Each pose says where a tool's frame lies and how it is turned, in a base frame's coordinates. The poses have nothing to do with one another.
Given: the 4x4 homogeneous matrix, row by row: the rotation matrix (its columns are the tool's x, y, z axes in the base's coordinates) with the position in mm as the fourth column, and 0 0 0 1 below. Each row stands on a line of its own.
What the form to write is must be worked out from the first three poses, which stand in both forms.
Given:
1:
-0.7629 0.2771 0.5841 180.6
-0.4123 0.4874 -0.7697 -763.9
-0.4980 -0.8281 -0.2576 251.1
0 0 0 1
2:
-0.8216 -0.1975 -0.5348 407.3
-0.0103 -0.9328 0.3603 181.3
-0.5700 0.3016 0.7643 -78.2
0 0 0 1
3:
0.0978 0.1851 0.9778 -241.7
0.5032 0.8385 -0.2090 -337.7
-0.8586 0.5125 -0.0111 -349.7
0 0 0 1
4:
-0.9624 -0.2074 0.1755 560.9
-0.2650 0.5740 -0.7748 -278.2
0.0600 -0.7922 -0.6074 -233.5
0 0 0 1
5:
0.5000 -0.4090 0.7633 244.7
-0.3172 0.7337 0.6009 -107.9
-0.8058 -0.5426 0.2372 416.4
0 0 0 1
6:
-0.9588 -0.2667 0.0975 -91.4
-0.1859 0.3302 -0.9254 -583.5
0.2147 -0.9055 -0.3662 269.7
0 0 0 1
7:
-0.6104 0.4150 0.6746 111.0
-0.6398 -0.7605 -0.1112 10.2
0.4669 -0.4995 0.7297 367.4
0 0 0 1
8:
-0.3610 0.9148 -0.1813 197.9
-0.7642 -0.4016 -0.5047 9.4
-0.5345 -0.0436 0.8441 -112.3
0 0 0 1
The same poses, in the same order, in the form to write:
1: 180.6 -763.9 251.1; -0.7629 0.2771 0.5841; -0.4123 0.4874 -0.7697; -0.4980 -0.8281 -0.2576
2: 407.3 181.3 -78.2; -0.8216 -0.1975 -0.5348; -0.0103 -0.9328 0.3603; -0.5700 0.3016 0.7643
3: -241.7 -337.7 -349.7; 0.0978 0.1851 0.9778; 0.5032 0.8385 -0.2090; -0.8586 0.5125 -0.0111
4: 560.9 -278.2 -233.5; -0.9624 -0.2074 0.1755; -0.2650 0.5740 -0.7748; 0.0600 -0.7922 -0.6074
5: 244.7 -107.9 416.4; 0.5000 -0.4090 0.7633; -0.3172 0.7337 0.6009; -0.8058 -0.5426 0.2372
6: -91.4 -583.5 269.7; -0.9588 -0.2667 0.0975; -0.1859 0.3302 -0.9254; 0.2147 -0.9055 -0.3662
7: 111.0 10.2 367.4; -0.6104 0.4150 0.6746; -0.6398 -0.7605 -0.1112; 0.4669 -0.4995 0.7297
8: 197.9 9.4 -112.3; -0.3610 0.9148 -0.1813; -0.7642 -0.4016 -0.5047; -0.5345 -0.0436 0.8441
